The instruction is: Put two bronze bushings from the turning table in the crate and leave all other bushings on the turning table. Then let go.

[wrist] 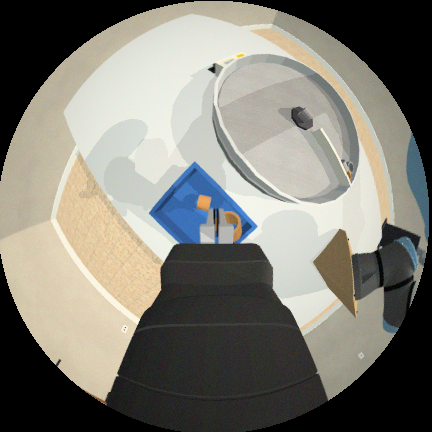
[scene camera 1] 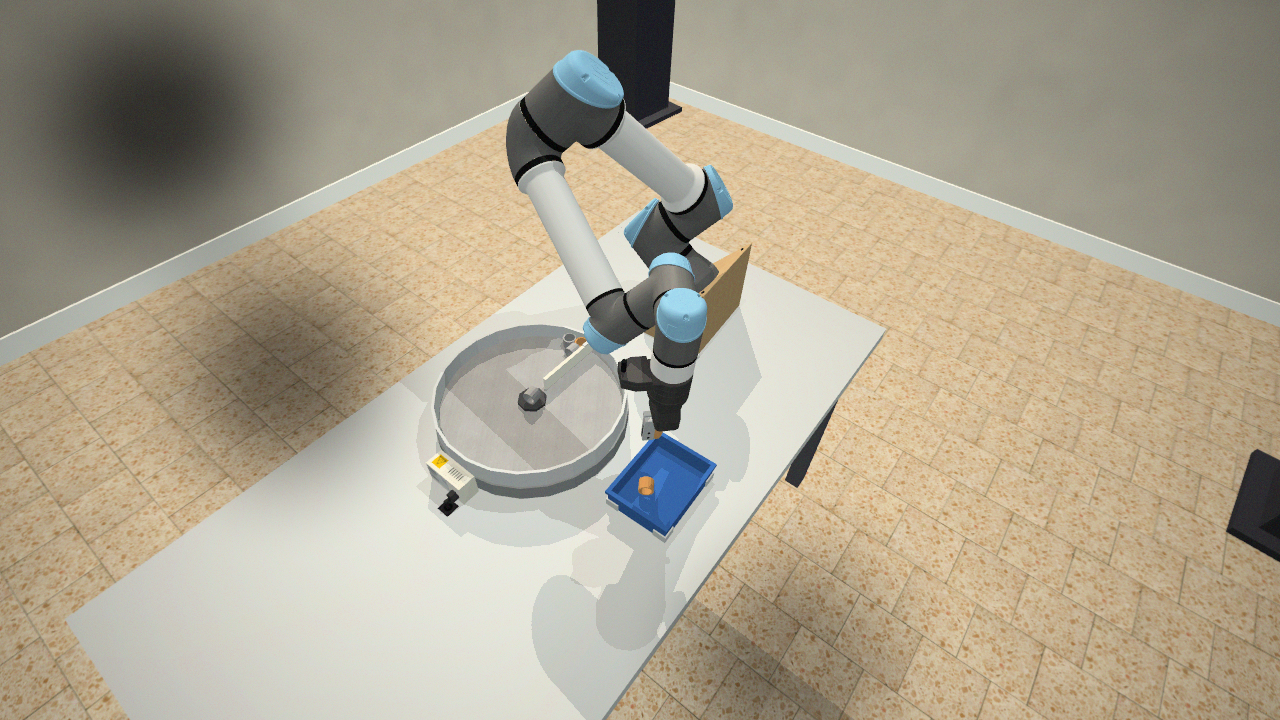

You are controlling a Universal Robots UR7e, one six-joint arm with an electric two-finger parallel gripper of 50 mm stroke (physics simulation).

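Frame: origin at the arm's base, x ahead, y left, z up, level; metres.
Seen in the pictures: gripper, fingertip midpoint: (wrist: pixel 215 216) (scene camera 1: pixel 647 436); arm's base, origin of the base link: (wrist: pixel 354 277).
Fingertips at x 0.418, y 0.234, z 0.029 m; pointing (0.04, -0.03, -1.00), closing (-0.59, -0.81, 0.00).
Note:
Pixels of each thing's middle, then the offset from my fingertips to it. "spot": a spot on its surface instead.
- blue crate, body centre: (scene camera 1: pixel 661 483) (wrist: pixel 202 216) dx -0.009, dy +0.040, dz -0.137 m
- turning table, body centre: (scene camera 1: pixel 532 400) (wrist: pixel 300 118) dx +0.052, dy -0.297, dz -0.110 m
- grey bushing, body centre: (scene camera 1: pixel 569 341) (wrist: pixel 347 167) dx -0.122, dy -0.366, dz -0.096 m
- light bar, surface spot: (scene camera 1: pixel 565 364) (wrist: pixel 333 152) spot: dx -0.054, dy -0.303, dz -0.077 m
- white box, surface spot: (scene camera 1: pixel 452 475) (wrist: pixel 228 59) spot: dx +0.289, dy -0.257, dz -0.104 m
My gripper (scene camera 1: pixel 650 428) (wrist: pixel 215 216) points down above the crate's back corner, shut on the wall of a bronze bushing (scene camera 1: pixel 658 435) (wrist: pixel 236 225). The blue crate (scene camera 1: pixel 684 488) (wrist: pixel 175 220) stands beside the turning table. Another bronze bushing (scene camera 1: pixel 646 485) (wrist: pixel 203 202) lies inside the crate. On the turning table (scene camera 1: pixel 501 443) (wrist: pixel 260 100), at the far rim by the light bar, are a grey bushing (scene camera 1: pixel 568 340) (wrist: pixel 349 164) and a bronze bushing (scene camera 1: pixel 580 341) (wrist: pixel 349 175), both partly hidden. The fingers partly hide the crate in the wrist view.
A light bar (scene camera 1: pixel 565 364) (wrist: pixel 334 152) reaches over the turning table from near its dark hub (scene camera 1: pixel 531 400) (wrist: pixel 302 118). A tan wooden board (scene camera 1: pixel 726 295) (wrist: pixel 336 265) stands by the arm's base. A white box (scene camera 1: pixel 452 475) (wrist: pixel 228 61) sits at the turning table's rim.

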